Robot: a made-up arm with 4 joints.
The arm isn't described. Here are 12 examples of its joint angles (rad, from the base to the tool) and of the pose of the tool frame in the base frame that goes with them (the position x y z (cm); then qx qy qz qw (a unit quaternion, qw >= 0)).
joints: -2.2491 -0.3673 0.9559 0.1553
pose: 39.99 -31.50 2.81 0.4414 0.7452 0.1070 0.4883
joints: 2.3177 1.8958 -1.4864 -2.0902
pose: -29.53 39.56 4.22 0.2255 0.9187 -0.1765 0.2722
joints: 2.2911 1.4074 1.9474 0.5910
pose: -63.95 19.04 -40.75 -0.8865 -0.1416 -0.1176 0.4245
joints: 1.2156 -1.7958 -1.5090 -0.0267
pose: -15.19 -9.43 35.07 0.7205 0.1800 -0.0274 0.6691
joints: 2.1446 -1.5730 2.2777 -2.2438
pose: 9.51 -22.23 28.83 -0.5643 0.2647 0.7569 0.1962
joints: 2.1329 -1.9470 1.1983 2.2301
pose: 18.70 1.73 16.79 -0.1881 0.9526 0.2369 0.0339
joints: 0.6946 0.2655 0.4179 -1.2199
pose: -56.28 -3.94 47.44 0.3705 -0.1639 0.2966 0.8648
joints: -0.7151 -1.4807 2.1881 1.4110
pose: 1.06 -15.55 -4.30 0.0537 -0.6653 0.0981 0.7381
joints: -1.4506 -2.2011 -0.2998 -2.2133
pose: 4.27 -10.57 24.79 -0.4960 0.3905 0.6393 0.4391
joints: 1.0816 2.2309 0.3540 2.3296
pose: -43.12 47.66 17.11 0.7308 -0.3227 0.2337 0.5542
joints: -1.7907 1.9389 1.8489 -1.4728
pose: 67.67 52.99 1.94 0.1709 -0.9519 -0.0413 0.2509
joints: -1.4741 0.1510 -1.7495 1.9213
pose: 56.51 5.15 6.83 0.7351 -0.6594 -0.0110 0.1573
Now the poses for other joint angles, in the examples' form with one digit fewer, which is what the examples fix.
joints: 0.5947 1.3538 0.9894 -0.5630
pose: -56.1 23.3 59.7 -0.404 0.133 0.162 0.890
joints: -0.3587 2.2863 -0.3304 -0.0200
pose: -1.5 28.4 38.8 -0.891 -0.073 0.094 0.438
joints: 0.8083 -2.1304 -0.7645 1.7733
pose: -14.1 -4.8 14.6 0.097 -0.041 0.192 0.976
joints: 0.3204 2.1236 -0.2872 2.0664
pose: -24.6 38.4 40.4 0.823 -0.075 0.278 0.490
